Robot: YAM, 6 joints.
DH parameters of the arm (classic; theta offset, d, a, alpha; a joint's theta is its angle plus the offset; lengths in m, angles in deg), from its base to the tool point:
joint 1: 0 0.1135 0.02 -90
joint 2: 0 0 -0.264 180
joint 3: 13.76 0 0.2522 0
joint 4: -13.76 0 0.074 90
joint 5: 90 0 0 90
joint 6: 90 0.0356 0 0
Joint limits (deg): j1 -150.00..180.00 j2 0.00..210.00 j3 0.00..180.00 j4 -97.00..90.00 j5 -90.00..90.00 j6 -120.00..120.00
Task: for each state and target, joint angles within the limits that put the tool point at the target. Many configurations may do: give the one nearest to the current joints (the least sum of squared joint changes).
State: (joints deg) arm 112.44 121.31 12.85 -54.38 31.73 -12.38
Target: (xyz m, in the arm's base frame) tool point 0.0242 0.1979 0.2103
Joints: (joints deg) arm 89.52 75.57 48.68 -64.08 39.25 -12.38
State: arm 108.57 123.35 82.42 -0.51 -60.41 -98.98
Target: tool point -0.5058 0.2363 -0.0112
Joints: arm 152.12 163.24 115.24 10.33 -51.01 -98.98
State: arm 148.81 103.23 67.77 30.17 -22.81 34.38
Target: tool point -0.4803 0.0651 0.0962
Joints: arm 170.68 132.48 77.42 29.84 -22.35 34.38
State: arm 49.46 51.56 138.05 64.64 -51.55 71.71
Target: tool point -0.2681 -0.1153 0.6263
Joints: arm 28.19 53.43 146.76 49.72 -44.67 71.71
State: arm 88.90 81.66 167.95 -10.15 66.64 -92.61
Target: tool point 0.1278 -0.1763 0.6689
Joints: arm 117.60 68.59 173.72 -4.13 62.47 -92.61
